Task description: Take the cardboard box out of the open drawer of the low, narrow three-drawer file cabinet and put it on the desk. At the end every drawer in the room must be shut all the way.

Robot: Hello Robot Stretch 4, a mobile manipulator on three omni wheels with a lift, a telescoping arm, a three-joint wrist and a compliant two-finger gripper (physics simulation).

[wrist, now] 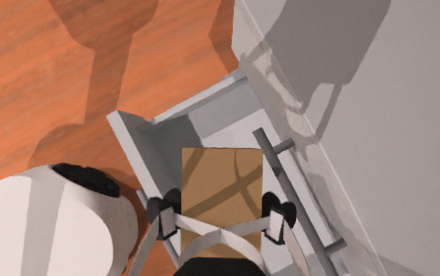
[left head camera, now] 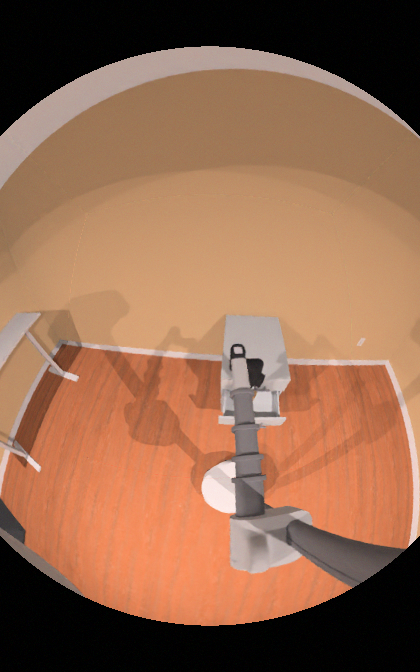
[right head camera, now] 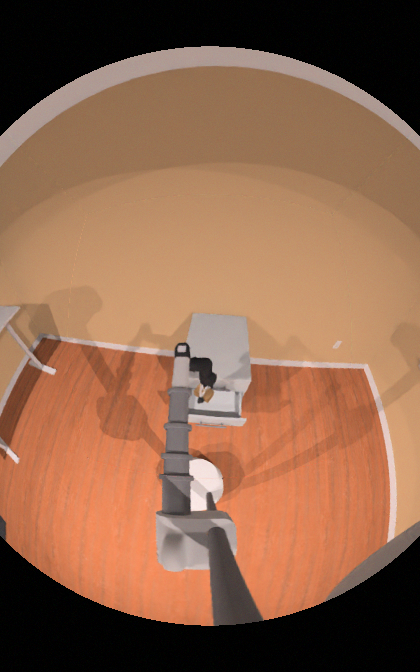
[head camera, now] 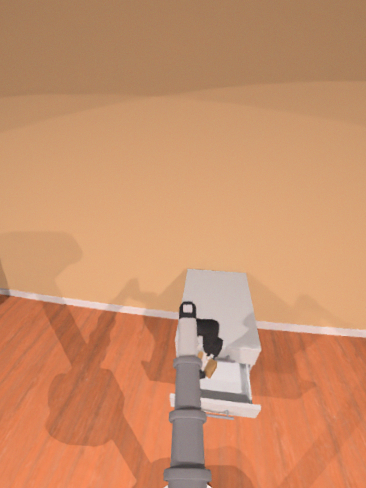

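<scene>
The brown cardboard box (head camera: pixel 211 369) (right head camera: pixel 207 395) (wrist: pixel 222 185) is between the two fingertips of my gripper (wrist: pixel 221 206), which is shut on it. The box is held above the open drawer (head camera: pixel 220 406) (left head camera: pixel 270 421) (right head camera: pixel 220 421) (wrist: pixel 131 145), clear of the drawer's floor. The grey file cabinet (head camera: pixel 220 295) (left head camera: pixel 255 331) (right head camera: pixel 220 332) (wrist: pixel 405 125) stands against the wall. In the wrist view a bar handle (wrist: pixel 302 210) on the cabinet's front face lies above the open drawer. A pale top on legs, seemingly the desk (left head camera: pixel 17 330) (right head camera: pixel 6 313), shows at the left edge.
My telescoping arm (head camera: pixel 187 390) (left head camera: pixel 245 440) (right head camera: pixel 176 440) reaches toward the cabinet and covers part of the drawer in the head views. My round white base (left head camera: pixel 217 487) (right head camera: pixel 205 477) (wrist: pixel 50 225) stands on the floor in front of the drawer. The wall is behind the cabinet.
</scene>
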